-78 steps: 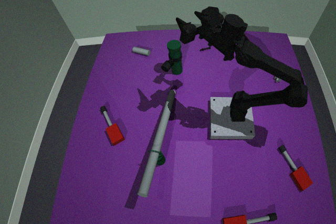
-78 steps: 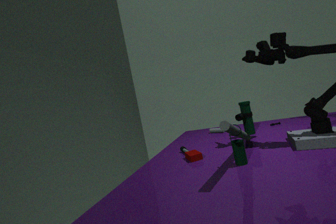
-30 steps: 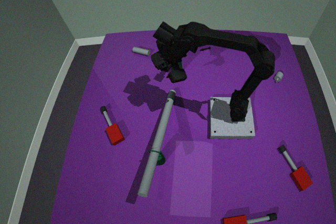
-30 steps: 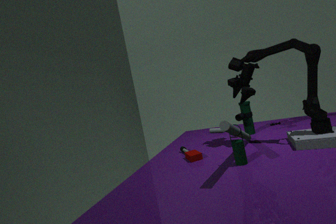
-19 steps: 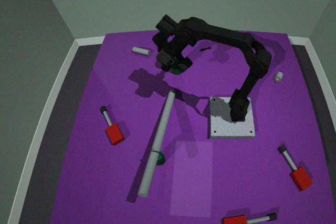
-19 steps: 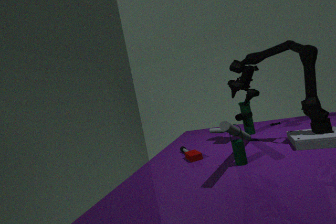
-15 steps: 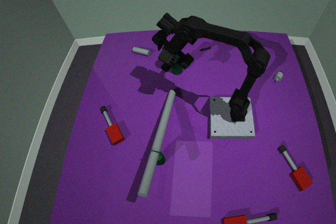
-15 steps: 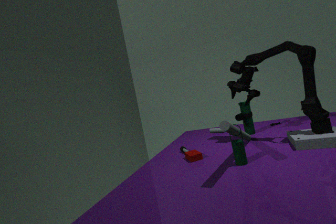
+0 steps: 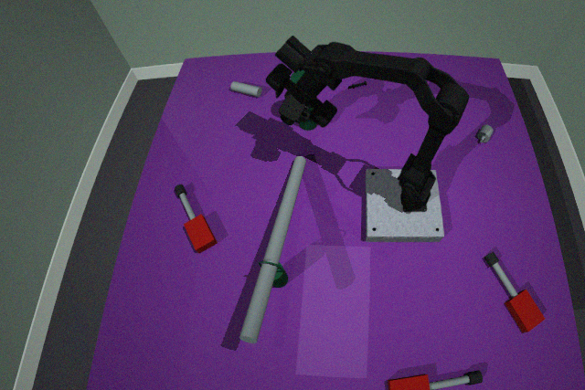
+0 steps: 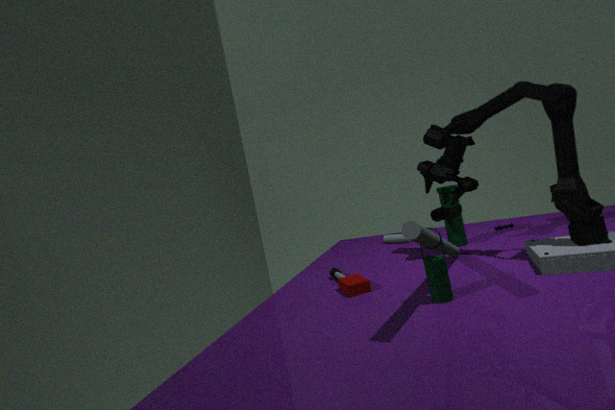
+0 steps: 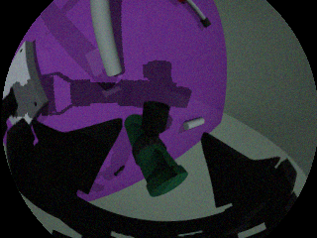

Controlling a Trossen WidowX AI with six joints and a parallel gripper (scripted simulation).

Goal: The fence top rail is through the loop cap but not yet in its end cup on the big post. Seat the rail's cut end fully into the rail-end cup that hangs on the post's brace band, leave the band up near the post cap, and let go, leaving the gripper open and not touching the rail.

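The dark rail-end cup is 50 mm below my gripper tip and 30 mm to the right of it. From my gripper tip the other things lie so: short grey tube (230 mm to the right, 200 mm ahead, 160 mm below); then dark bolt (260 mm to the right, 200 mm behind, 170 mm below); then short green post (410 mm to the left, 70 mm below, 20 mm ahead).
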